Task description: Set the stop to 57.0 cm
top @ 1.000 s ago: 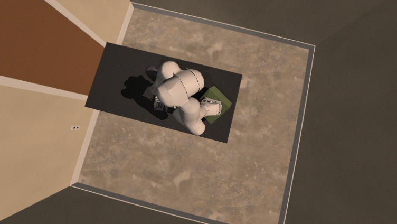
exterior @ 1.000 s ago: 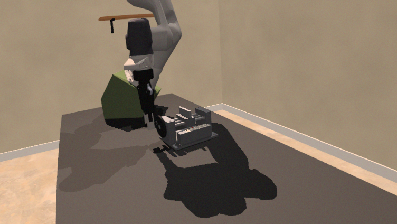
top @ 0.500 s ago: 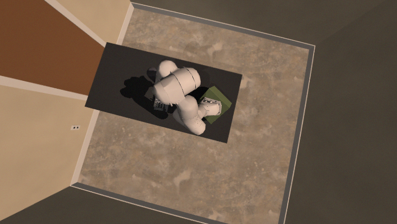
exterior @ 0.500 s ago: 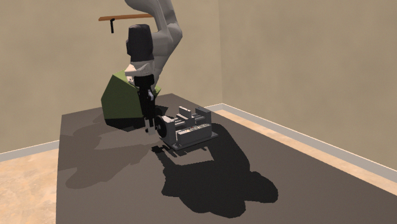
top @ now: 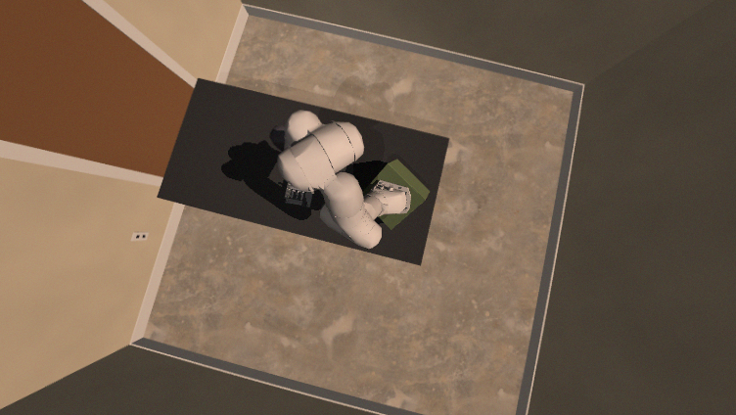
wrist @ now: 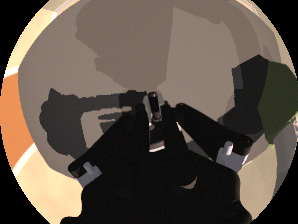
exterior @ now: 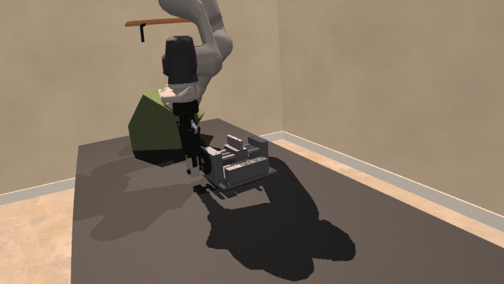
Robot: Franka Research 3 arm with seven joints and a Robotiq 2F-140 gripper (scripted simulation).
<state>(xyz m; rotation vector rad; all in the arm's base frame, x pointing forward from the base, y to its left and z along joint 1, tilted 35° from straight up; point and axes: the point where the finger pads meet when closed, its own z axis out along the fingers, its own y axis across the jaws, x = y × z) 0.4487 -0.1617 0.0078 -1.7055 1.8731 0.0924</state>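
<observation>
Now: hand 2 cm to the right of the handwheel and 1 cm above it. Also, from my hand: grey stop fixture (15 cm to the left, 3 cm ahead, 3 cm above).
</observation>
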